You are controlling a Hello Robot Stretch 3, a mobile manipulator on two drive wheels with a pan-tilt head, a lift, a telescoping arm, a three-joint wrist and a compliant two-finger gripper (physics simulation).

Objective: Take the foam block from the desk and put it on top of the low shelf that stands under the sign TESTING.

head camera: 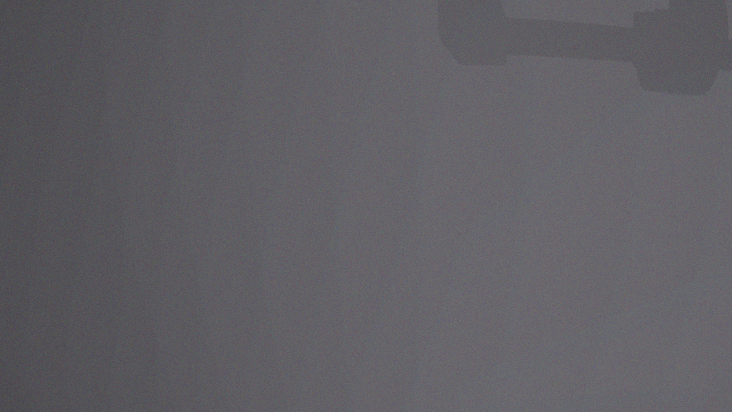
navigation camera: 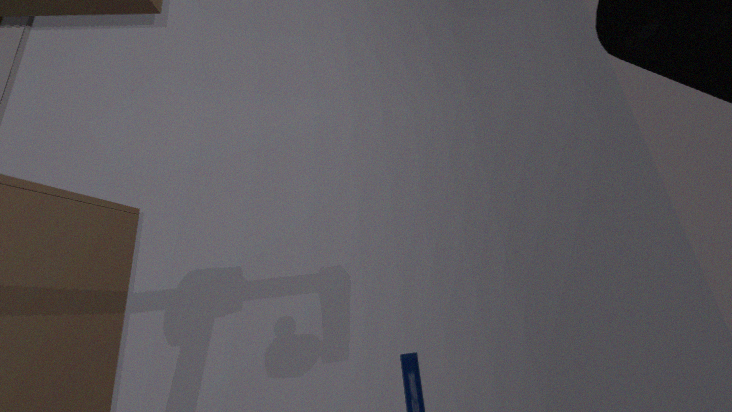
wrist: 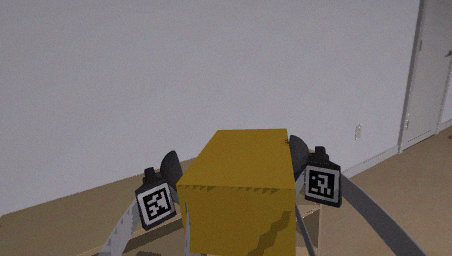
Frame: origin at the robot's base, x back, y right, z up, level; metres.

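Where they show: gripper, fingertip midpoint: (wrist: 233, 161).
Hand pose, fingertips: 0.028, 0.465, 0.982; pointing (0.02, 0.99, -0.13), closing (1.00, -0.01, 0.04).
Note:
Each offset is from my fingertips to the top centre of the thing, as dx, dy, dz. "spot": to the spot under its first point. Level surfaces: height alone.
The yellow foam block {+0.007, -0.027, +0.021} (wrist: 240, 160) is between the two dark fingertips in the wrist view. My gripper (wrist: 233, 161) is shut on it and holds it up. Behind and below the block, the top of a low tan wooden shelf {dz -0.372} (wrist: 75, 220) runs along the wall; the block and fingers hide part of it. In the navigation view, part of a tan wooden unit (navigation camera: 61, 255) shows at the left. A blue sign {-0.874, -0.539, +0.444} (navigation camera: 411, 378) is cut off at the bottom edge, and its word cannot be read. No sign reading TESTING can be made out. The desk does not show.
The head view faces a grey wall (head camera: 307, 204) with a shadow at the top right. Another wooden piece {spot: -0.182, -1.727, -0.635} (navigation camera: 76, 6) is at the navigation view's top left, and a black shape (navigation camera: 676, 40) at its top right. A door (wrist: 432, 75) and brown floor {dz -0.982} (wrist: 390, 200) are at the wrist view's right.

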